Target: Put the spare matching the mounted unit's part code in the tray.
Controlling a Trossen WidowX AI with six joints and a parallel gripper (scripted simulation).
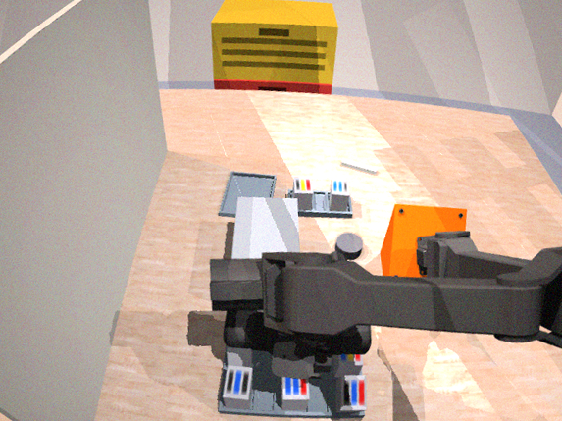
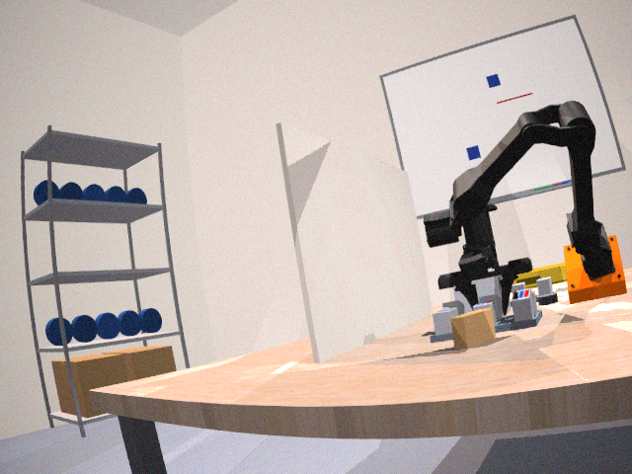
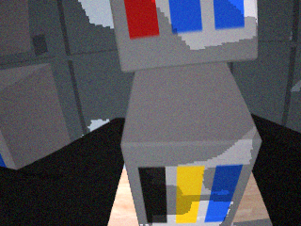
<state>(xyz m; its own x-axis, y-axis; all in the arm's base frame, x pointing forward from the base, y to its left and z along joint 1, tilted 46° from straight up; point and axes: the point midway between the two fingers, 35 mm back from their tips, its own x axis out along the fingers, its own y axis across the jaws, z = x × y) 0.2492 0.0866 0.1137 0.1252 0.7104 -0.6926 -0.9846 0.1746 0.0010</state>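
Right now my gripper tip is 370 mm to the left of the grey tray, 60 mm short of it and 10 mm above it. The rest, counted from my gripper tip: grey spare block: 30 mm above; then red-yellow-blue spare: 80 mm behind, 20 mm above, 10 mm to the left; then cardboard block: 170 mm to the left, 10 mm ahead, 10 mm above.
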